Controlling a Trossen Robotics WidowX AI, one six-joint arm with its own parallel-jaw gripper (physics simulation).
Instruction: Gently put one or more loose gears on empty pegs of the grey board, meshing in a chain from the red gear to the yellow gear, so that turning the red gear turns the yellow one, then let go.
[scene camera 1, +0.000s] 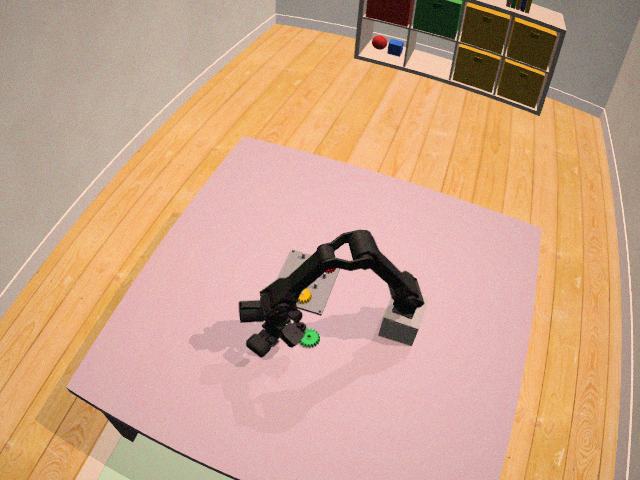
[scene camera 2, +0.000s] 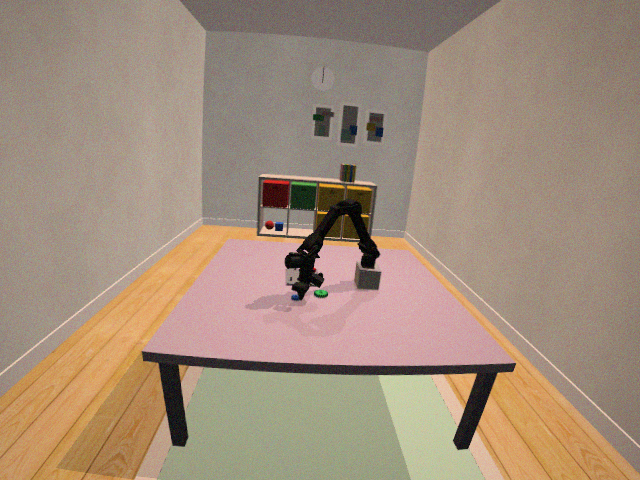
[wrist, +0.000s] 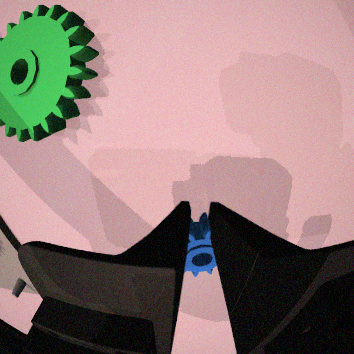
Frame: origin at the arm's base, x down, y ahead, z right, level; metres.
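Where they show: gripper, fingertip midpoint: (scene camera 1: 272, 343) (scene camera 2: 301, 299) (wrist: 198, 208); arm's base, link origin: (scene camera 1: 405, 306) (scene camera 2: 367, 265).
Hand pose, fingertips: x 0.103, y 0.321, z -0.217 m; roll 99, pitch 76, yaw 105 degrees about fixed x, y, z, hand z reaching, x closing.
Each offset is from my fingertips to the top centre of the thing. "pt": to the spot under its first point. Level surfaces: height alone.
The grey board @[dy +0.004, dx -0.028, dz +0.255 m] (scene camera 1: 320, 304) (scene camera 2: 291, 273) lies partly behind the arm, with a red gear @[pt dy -0.049, dx -0.019, dz +0.316 m] (scene camera 1: 329, 269) (scene camera 2: 313, 269) and a yellow gear @[pt dy -0.023, dx -0.023, dz +0.189 m] (scene camera 1: 305, 295) on it. Bare pegs show between these gears. A loose green gear @[dy -0.090, dx -0.015, dz +0.063 m] (scene camera 1: 311, 338) (scene camera 2: 321, 293) (wrist: 45, 75) lies flat on the table beside the gripper. My gripper (scene camera 1: 269, 342) (scene camera 2: 298, 296) (wrist: 198, 208) is low over the table and shut on the blue gear @[dy +0.024, dx -0.015, dz +0.003 m] (scene camera 2: 295, 297) (wrist: 201, 259), whose sides are hidden by the fingers. Whether the blue gear touches the table is unclear. It is hidden in scene camera 1.
The pink table @[dx +0.003 m] (scene camera 1: 413, 392) (scene camera 2: 403, 330) bears the arm's grey base block (scene camera 1: 399, 329) (scene camera 2: 367, 277), right of the board. The arm arches over part of the board. A cube shelf (scene camera 1: 408, 66) (scene camera 2: 258, 206) stands far behind the table.
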